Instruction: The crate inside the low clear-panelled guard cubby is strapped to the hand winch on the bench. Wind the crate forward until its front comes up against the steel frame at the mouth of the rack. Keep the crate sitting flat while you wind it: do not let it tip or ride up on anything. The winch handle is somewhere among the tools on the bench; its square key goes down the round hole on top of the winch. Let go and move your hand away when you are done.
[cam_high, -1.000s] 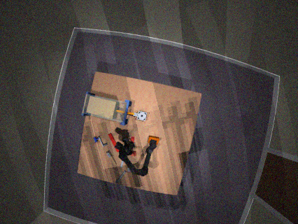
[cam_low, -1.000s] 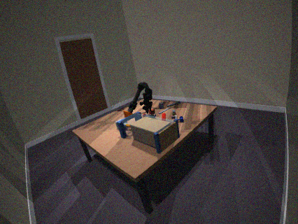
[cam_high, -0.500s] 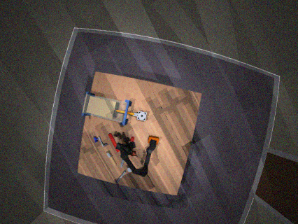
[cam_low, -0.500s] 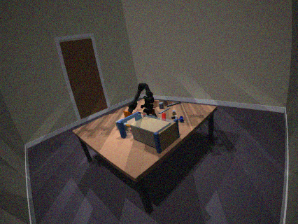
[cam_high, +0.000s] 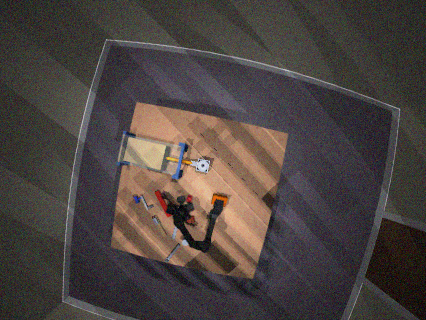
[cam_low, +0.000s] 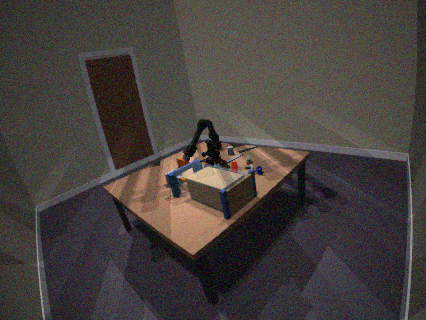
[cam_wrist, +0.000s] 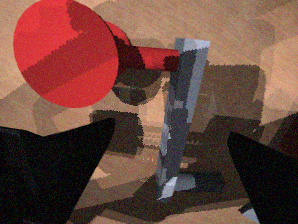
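The red knob lies 6 cm to the right of my gripper tip, 3 cm behind it and 2 cm above it. From my gripper tip the other things lie so: red bar 18 cm ahead, 4 cm to the left; red-knobbed winch handle 1 cm to the right, 1 cm behind, 1 cm above; grey strip 22 cm to the left, 3 cm ahead, 1 cm below.
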